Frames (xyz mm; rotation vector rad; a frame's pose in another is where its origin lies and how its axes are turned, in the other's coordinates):
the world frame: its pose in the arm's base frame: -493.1 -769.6 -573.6 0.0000 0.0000 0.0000
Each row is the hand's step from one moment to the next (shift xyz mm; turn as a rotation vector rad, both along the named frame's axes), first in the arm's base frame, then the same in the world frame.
Working: the arm's base frame: its pose in the world frame: 493.1 769.6 573.6 0.0000 0.0000 0.0000

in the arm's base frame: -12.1 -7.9 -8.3 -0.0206 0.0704 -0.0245
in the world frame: -12.1 -7.9 -8.3 -0.0206 0.0704 -0.0245
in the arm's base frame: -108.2 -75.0 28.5 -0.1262 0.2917 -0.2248
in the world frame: -108.2 -75.0 28.5 -0.1262 0.2917 -0.2248
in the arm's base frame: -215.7 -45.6 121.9 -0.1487 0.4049 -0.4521
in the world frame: -215.7 -45.6 121.9 -0.1487 0.4049 -0.4521
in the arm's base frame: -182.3 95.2 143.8 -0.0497 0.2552 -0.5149
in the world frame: -182.3 95.2 143.8 -0.0497 0.2552 -0.5149
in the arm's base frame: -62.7 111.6 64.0 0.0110 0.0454 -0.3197
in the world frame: -62.7 111.6 64.0 0.0110 0.0454 -0.3197
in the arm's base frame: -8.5 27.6 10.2 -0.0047 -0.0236 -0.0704
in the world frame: -8.5 27.6 10.2 -0.0047 -0.0236 -0.0704
